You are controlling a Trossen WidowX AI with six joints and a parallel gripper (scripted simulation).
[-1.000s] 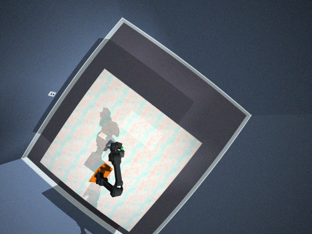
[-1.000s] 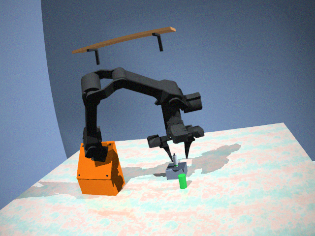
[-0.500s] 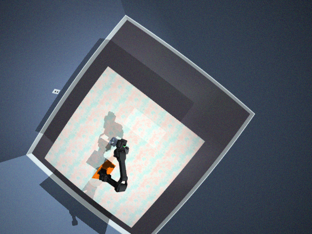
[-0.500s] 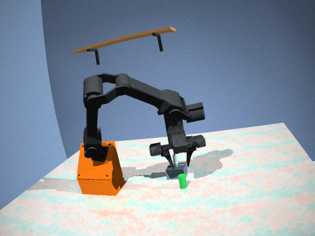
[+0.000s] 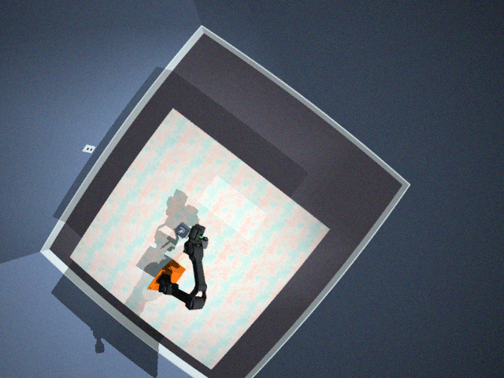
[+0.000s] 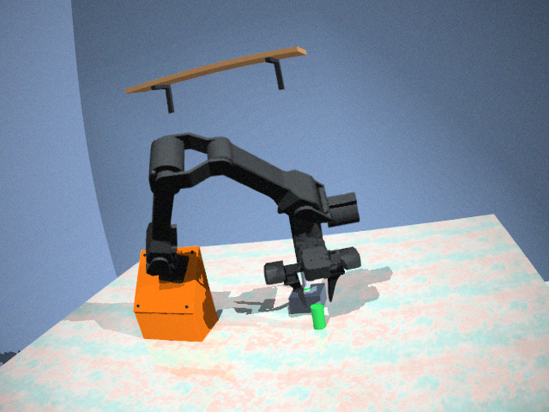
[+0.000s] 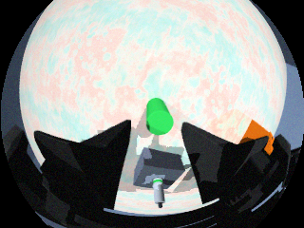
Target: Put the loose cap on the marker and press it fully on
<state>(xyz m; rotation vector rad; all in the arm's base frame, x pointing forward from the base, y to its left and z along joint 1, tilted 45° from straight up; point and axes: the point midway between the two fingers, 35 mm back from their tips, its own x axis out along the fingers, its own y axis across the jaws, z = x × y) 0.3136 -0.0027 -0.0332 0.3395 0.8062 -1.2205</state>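
Right now my gripper tip is 3 cm above the green cap. Round my gripper tip: grey holder block 6 cm behind, 11 cm to the left, 4 cm below.
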